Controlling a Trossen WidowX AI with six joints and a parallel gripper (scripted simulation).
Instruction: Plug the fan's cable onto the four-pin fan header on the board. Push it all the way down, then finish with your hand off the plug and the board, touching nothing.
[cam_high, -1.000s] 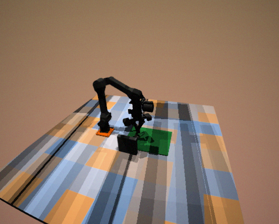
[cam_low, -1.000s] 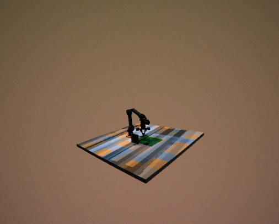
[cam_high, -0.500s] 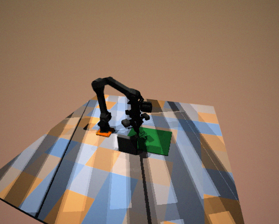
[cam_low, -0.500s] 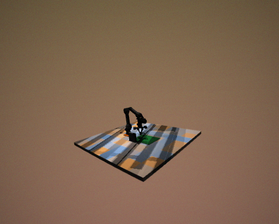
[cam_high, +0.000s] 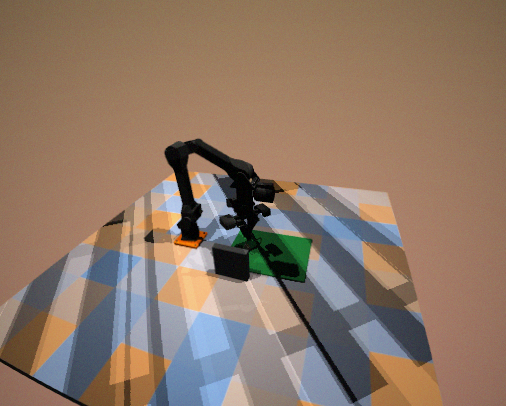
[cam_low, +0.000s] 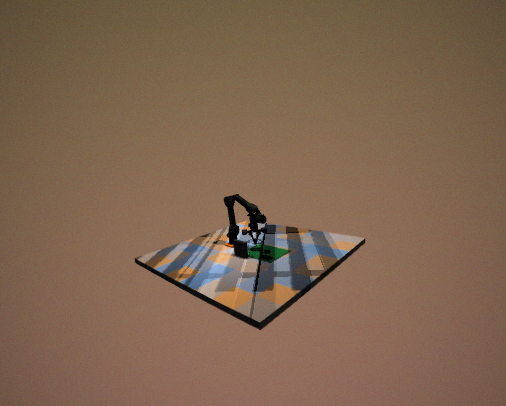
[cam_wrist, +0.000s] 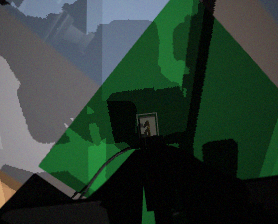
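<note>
My gripper tip is now 60 mm above the pale fan header. From my gripper tip the other things lie so: green board (90 mm ahead, 80 mm below, 20 mm to the right); then black fan (140 mm to the right, 30 mm behind, 10 mm below).
</note>
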